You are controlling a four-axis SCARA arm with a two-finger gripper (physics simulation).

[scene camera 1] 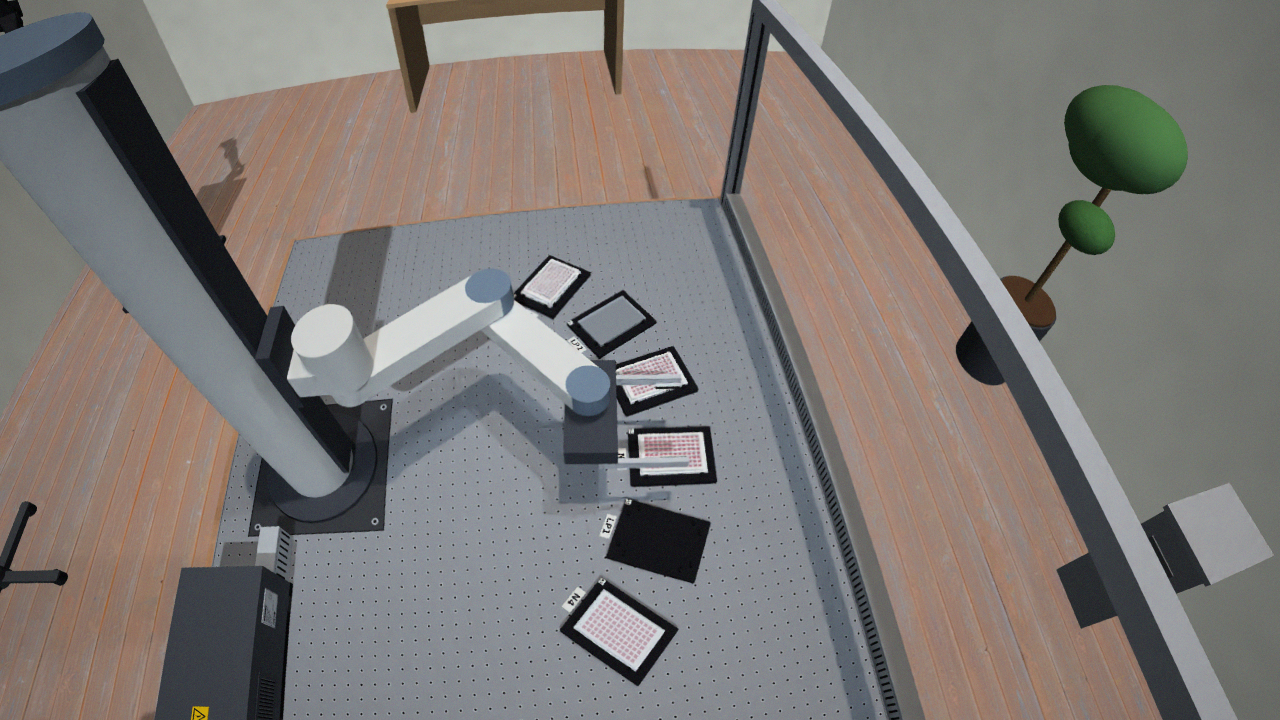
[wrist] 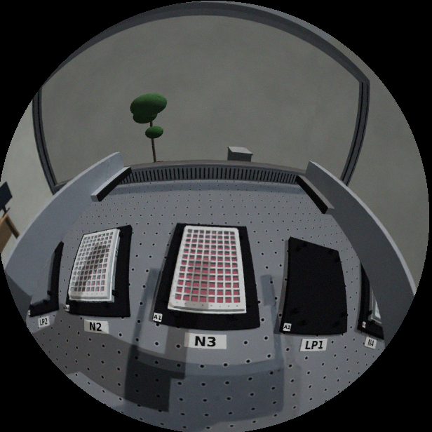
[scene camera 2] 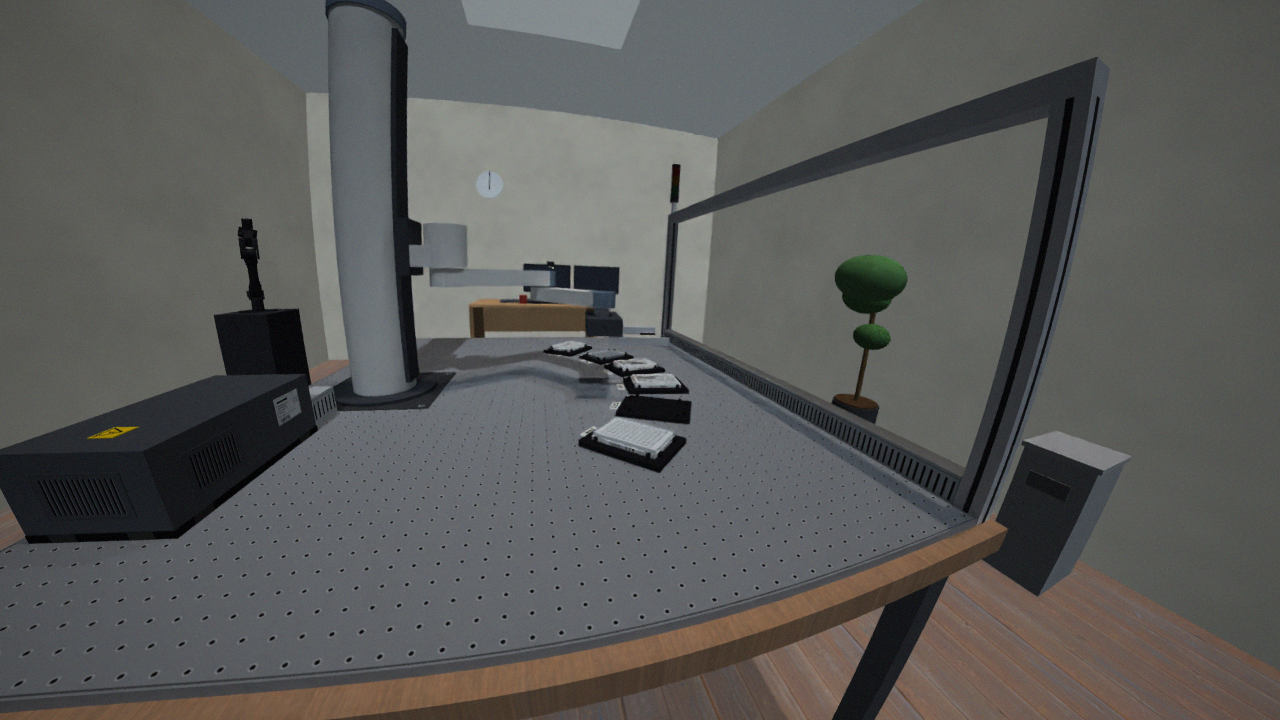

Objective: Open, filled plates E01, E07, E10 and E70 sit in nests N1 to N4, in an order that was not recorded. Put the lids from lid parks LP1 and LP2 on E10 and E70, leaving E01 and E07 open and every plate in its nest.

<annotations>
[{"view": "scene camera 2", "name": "my gripper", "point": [661, 335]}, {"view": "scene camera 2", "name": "dark control box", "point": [147, 458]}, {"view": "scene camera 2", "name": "lid park LP1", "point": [649, 408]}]
</annotations>
